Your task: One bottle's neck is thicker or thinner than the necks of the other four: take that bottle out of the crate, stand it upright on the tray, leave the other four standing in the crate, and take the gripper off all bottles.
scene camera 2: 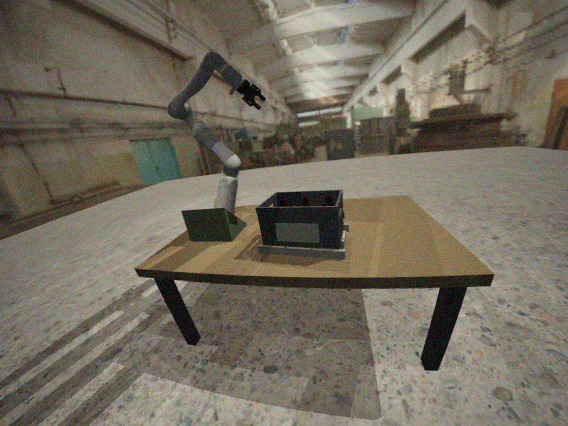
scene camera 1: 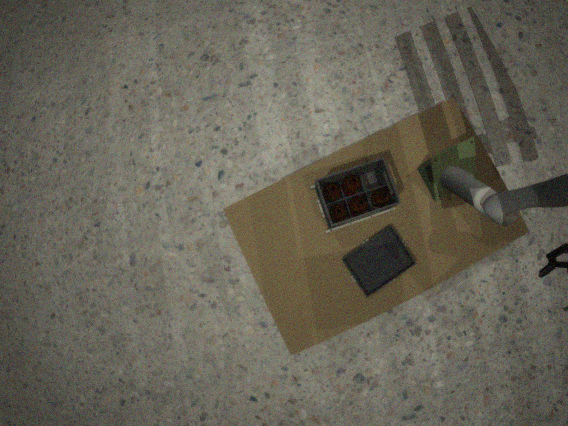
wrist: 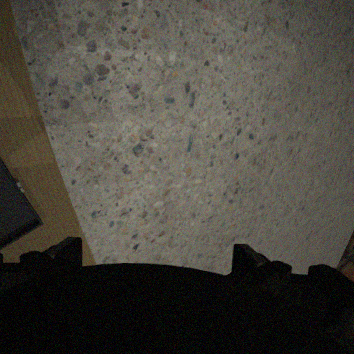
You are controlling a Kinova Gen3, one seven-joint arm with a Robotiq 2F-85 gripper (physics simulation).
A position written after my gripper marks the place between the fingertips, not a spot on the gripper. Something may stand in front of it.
My gripper (wrist: 156, 258) is open and holds nothing. I also see a dark flat tray (scene camera 1: 378, 261).
The dark flat tray also shows in the wrist view (wrist: 26, 219).
